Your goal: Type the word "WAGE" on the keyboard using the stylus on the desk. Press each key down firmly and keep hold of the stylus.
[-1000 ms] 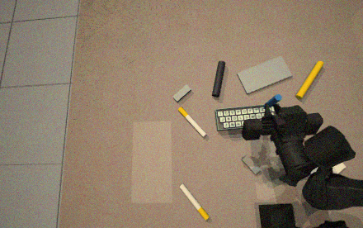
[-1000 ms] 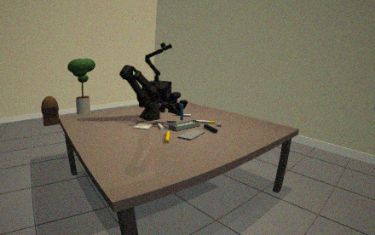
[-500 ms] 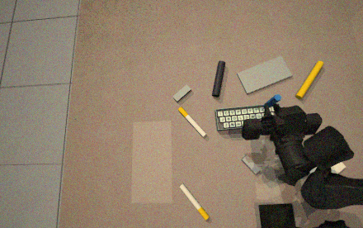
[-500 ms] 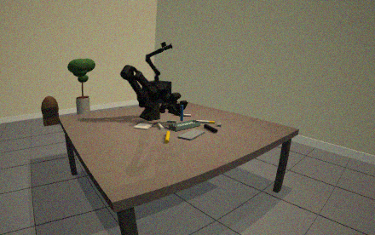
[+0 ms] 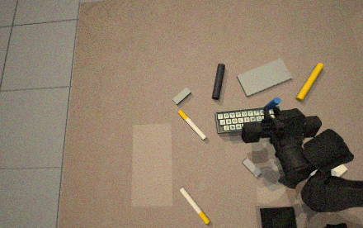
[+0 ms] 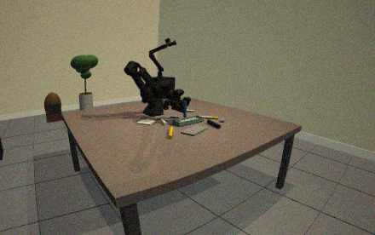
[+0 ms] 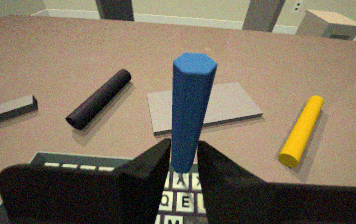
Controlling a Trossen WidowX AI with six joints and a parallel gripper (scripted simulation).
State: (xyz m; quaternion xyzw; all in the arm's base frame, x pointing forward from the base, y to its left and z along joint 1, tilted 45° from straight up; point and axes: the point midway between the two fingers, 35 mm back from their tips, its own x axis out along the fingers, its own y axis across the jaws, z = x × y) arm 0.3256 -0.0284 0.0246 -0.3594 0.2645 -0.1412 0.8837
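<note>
The grey plate lies 120 mm ahead of my gripper tip, 70 mm below it and 40 mm to the right of it. The rest, counted from my gripper tip: blue stylus: 20 mm below; black cylinder: 130 mm ahead, 120 mm to the left, 70 mm below; yellow cylinder: 170 mm to the right, 80 mm ahead, 70 mm below.
</note>
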